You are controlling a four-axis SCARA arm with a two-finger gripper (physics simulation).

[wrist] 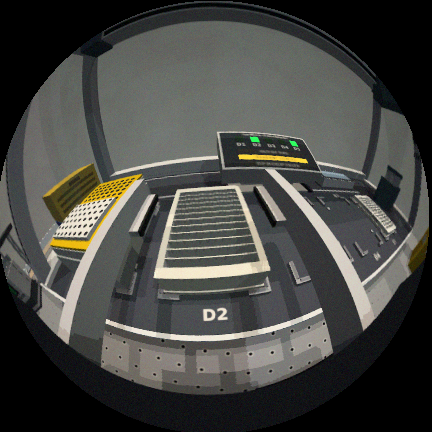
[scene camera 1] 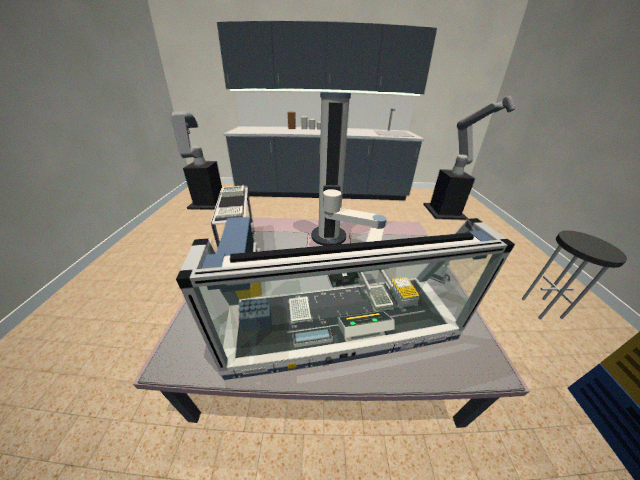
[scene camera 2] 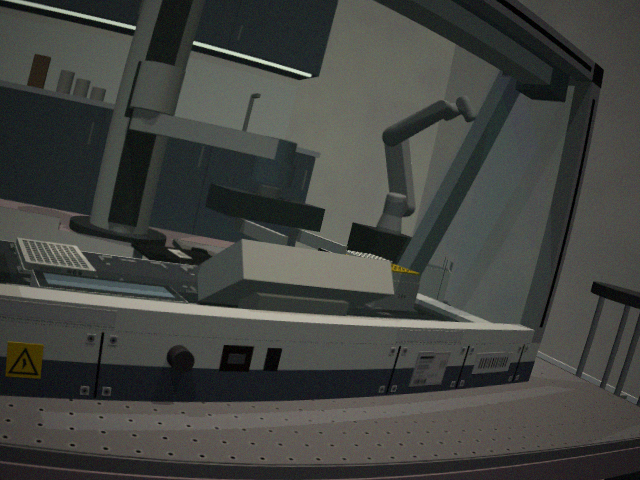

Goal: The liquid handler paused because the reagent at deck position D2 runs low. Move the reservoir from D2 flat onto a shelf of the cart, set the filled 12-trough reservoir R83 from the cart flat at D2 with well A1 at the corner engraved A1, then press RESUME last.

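Pixels of known places: gripper, fingertip midpoint: (wrist: 204,182) (scene camera 1: 380,289) (scene camera 2: 315,248); arm's base, link origin: (scene camera 1: 328,236).
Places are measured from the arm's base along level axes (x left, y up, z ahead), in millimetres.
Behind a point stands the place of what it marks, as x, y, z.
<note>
A cream 12-trough reservoir (wrist: 212,230) {214, 101, 637} (scene camera 1: 381,297) {230, 96, 662} sits flat at the position labelled D2 (wrist: 215,314) {204, 71, 573}. My gripper (wrist: 204,182) {221, 139, 653} (scene camera 2: 289,236) is low over the deck, its fingers on both long sides of the reservoir. In the wrist view dark deck shows between each finger and the reservoir, so they look apart; it is open and empty. The cart (scene camera 1: 214,223) {-561, 362, 475} stands at the back left with pale labware; I cannot read which is R83. The control panel (wrist: 270,150) {131, 135, 807} (scene camera 1: 366,321) (scene camera 2: 310,268) shows green squares and a yellow bar; RESUME is not legible.
A yellow tip box (wrist: 82,220) (scene camera 1: 404,289) stands beside D2. A white well plate (wrist: 377,215) (scene camera 1: 299,308) (scene camera 2: 54,254), a blue tray (scene camera 1: 312,336) and a blue tube rack (scene camera 1: 253,308) are on the deck. The handler's frame (scene camera 1: 341,250) {-3, 524, 885} surrounds the deck.
</note>
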